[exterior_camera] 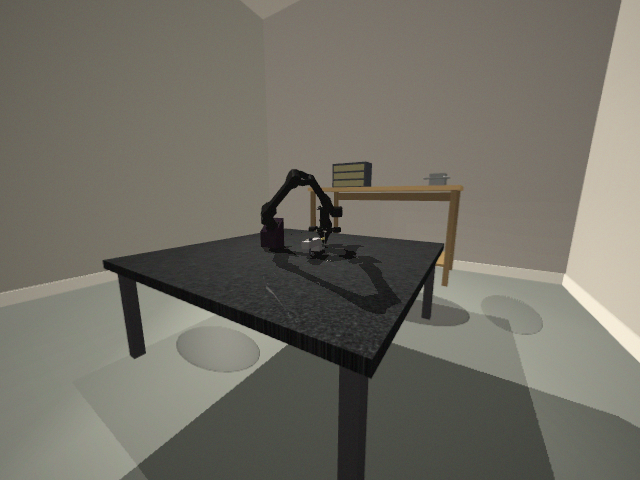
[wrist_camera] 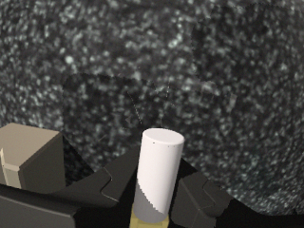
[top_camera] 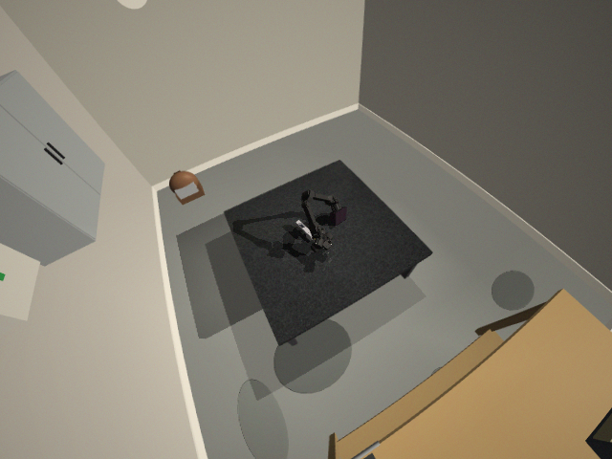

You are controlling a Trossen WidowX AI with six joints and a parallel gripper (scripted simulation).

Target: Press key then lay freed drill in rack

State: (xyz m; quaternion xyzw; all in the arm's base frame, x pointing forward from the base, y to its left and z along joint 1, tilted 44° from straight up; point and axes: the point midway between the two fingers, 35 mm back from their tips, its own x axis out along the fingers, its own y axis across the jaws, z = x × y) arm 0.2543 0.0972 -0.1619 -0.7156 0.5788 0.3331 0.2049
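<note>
Now: gripper tip 4 cm to the left of the drill, 4 cm below it and 1 cm short of it.
</note>
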